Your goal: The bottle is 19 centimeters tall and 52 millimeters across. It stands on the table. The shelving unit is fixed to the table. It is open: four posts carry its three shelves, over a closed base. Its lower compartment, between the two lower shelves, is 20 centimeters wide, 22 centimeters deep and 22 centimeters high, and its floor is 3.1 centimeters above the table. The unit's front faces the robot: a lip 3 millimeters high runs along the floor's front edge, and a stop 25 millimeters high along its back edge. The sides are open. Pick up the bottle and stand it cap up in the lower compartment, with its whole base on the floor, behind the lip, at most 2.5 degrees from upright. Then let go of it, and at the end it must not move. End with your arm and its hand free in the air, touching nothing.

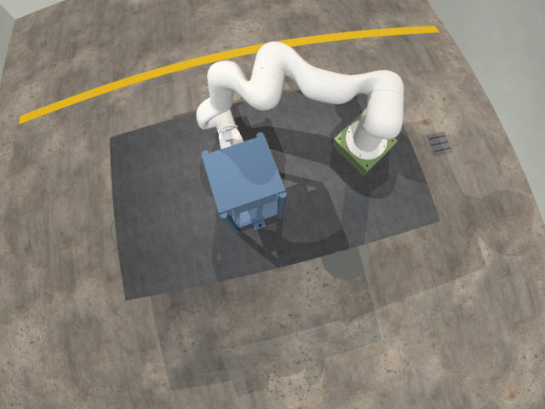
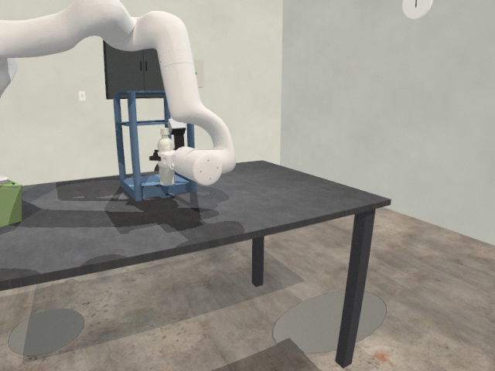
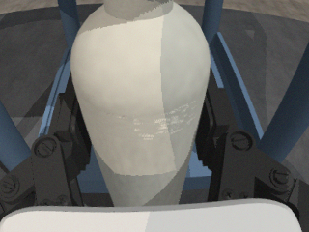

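My gripper is now 13 cm to the right of the shelving unit and 3 cm below it. Round my hand: white bottle (2 cm above).
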